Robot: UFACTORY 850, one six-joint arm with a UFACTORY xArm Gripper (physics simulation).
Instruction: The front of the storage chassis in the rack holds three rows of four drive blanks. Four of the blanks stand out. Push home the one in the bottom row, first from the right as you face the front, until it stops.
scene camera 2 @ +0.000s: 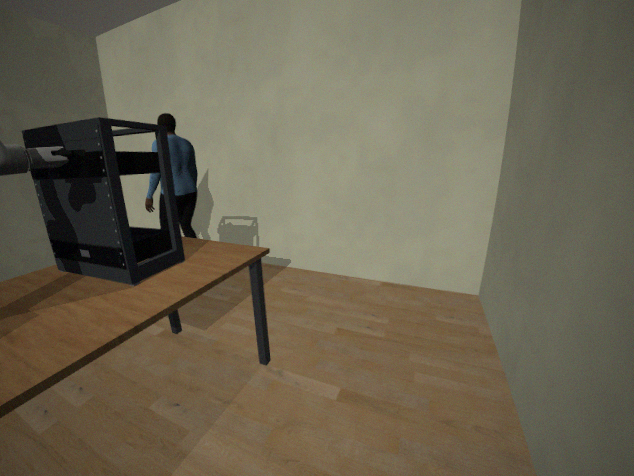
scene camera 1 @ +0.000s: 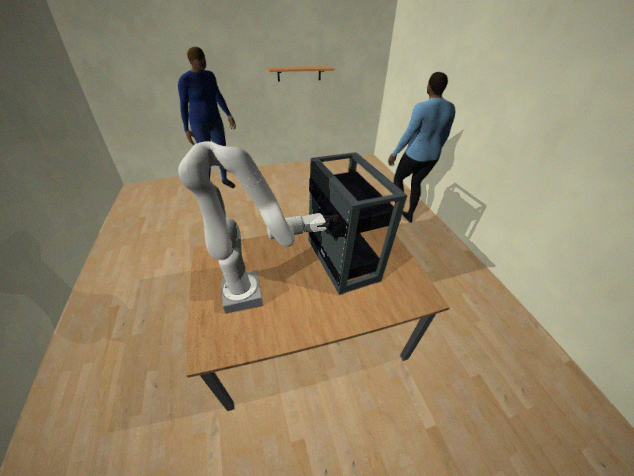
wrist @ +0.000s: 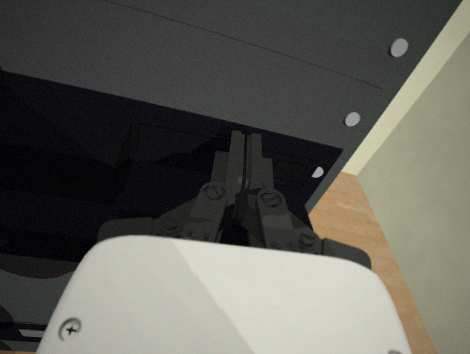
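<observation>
The dark storage chassis (scene camera 1: pixel 376 217) (scene camera 2: pixel 137 162) (wrist: pixel 65 107) sits in the upper part of the rack (scene camera 1: pixel 390 240) (scene camera 2: pixel 120 204). Its front is in deep shadow. In the wrist view, faint outlines and edges of blanks show left and right of the fingers. Rows and how far each blank stands out cannot be told apart. My gripper (scene camera 1: pixel 344 226) (scene camera 2: pixel 85 153) (wrist: pixel 242 152) is shut and empty. Its fingertips are at the right part of the chassis front, and they hide what lies behind them. Whether they touch a blank cannot be seen.
A grey panel with screw heads borders the chassis front. Another dark unit with a pale label (scene camera 2: pixel 85 253) sits low in the rack. The rack stands on the wooden table (scene camera 1: pixel 307 327) (scene camera 2: pixel 204 261). One person (scene camera 1: pixel 432 130) (scene camera 2: pixel 181 169) stands behind the rack, another (scene camera 1: pixel 202 102) at the back left.
</observation>
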